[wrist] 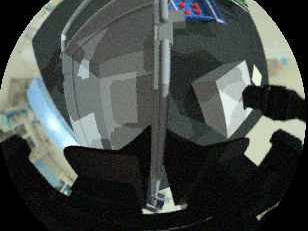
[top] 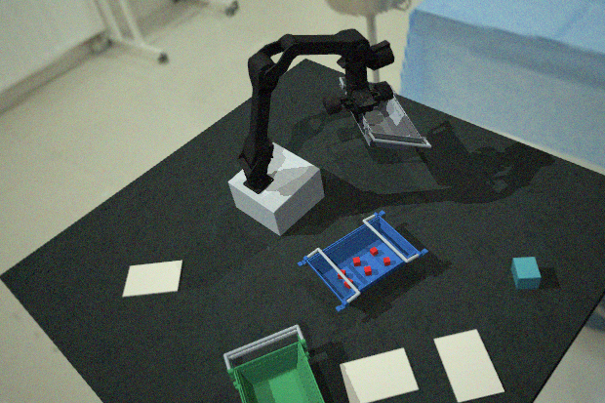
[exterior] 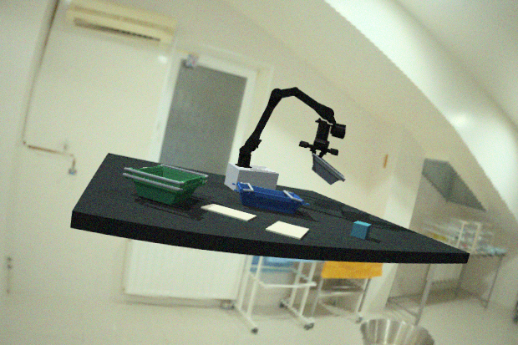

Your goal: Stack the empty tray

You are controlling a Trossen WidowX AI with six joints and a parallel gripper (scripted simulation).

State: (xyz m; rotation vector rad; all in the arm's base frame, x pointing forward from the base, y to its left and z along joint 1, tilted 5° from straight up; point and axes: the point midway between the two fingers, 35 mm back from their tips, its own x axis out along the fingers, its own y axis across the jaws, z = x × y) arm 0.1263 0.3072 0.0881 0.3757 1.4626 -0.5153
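Now: the grey tray 60 mm to the left of my gripper tip and 40 mm ahead of it. The rest, counted from my gripper tip: teal block (570 mm ahead, 160 mm below, 90 mm to the right).
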